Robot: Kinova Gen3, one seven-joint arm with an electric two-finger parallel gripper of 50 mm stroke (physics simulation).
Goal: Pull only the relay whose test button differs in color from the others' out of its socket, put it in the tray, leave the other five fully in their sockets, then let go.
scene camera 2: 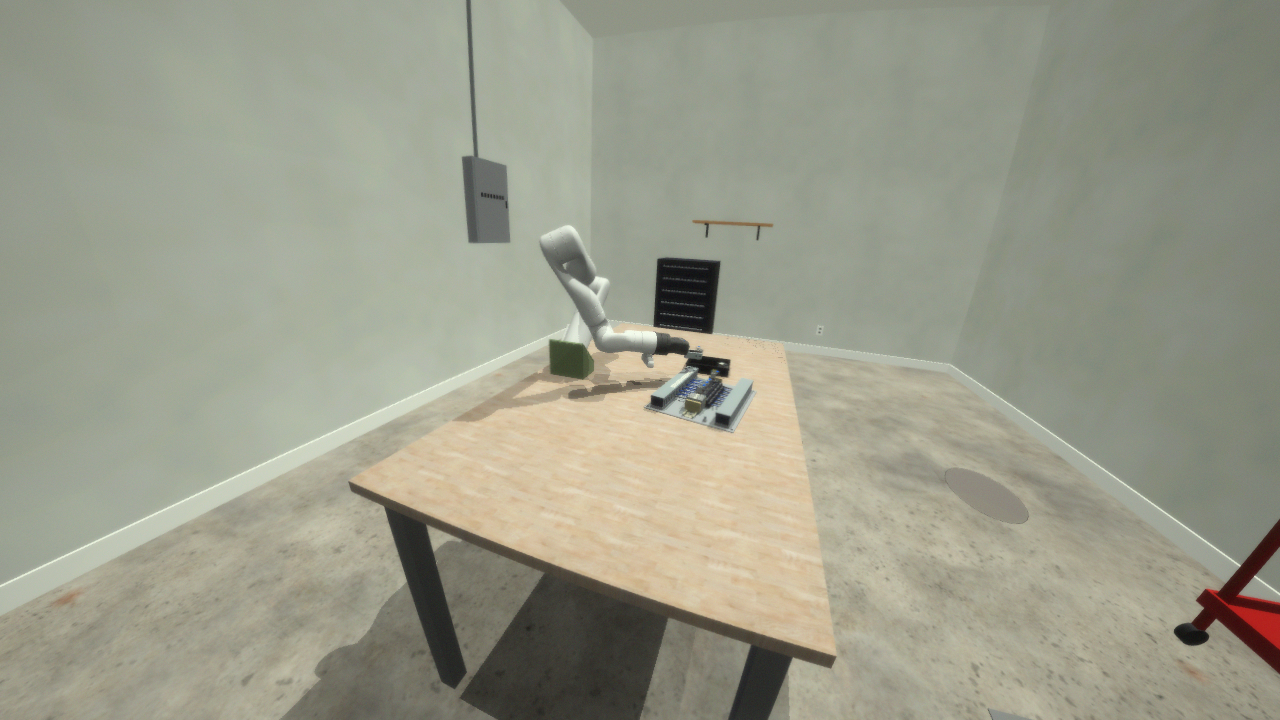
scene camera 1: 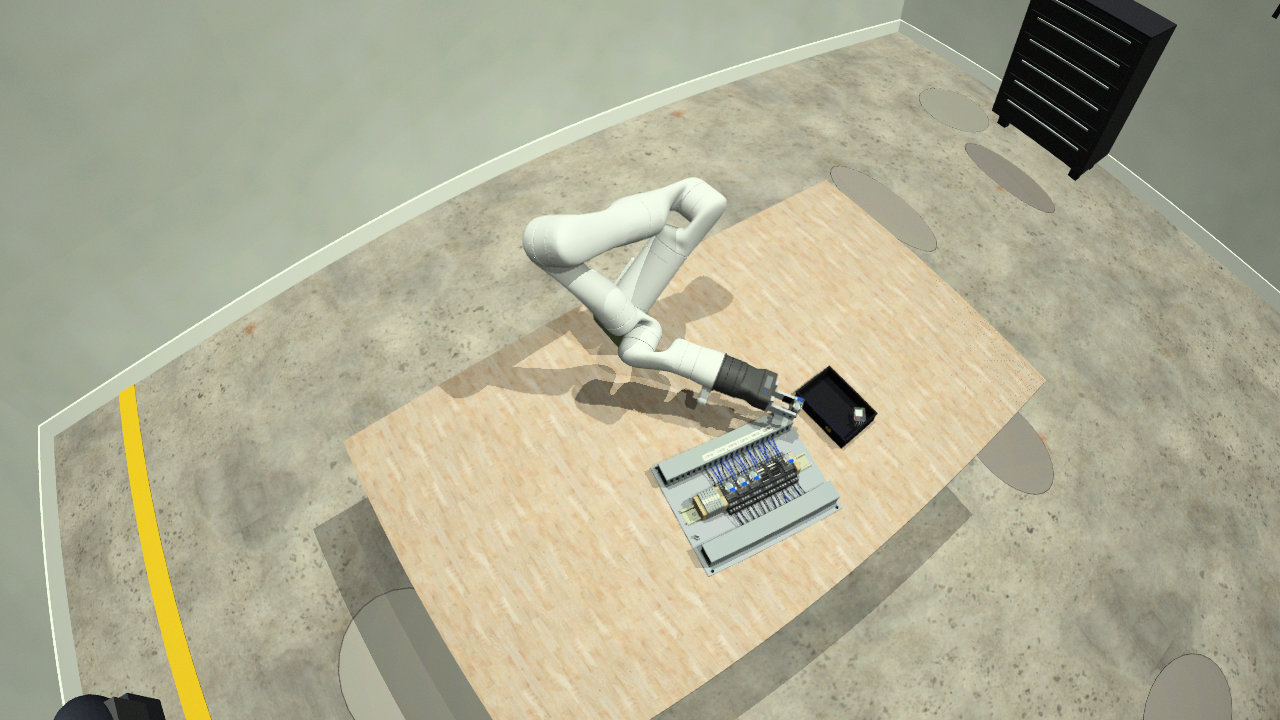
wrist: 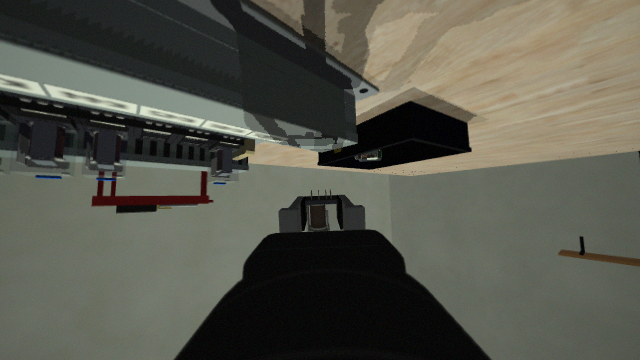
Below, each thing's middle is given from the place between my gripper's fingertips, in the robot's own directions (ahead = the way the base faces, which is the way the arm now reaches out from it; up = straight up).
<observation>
My gripper is now 16 cm to the left of the grey panel (scene camera 1: 680,495), 9 cm above it and 6 cm short of it.
</observation>
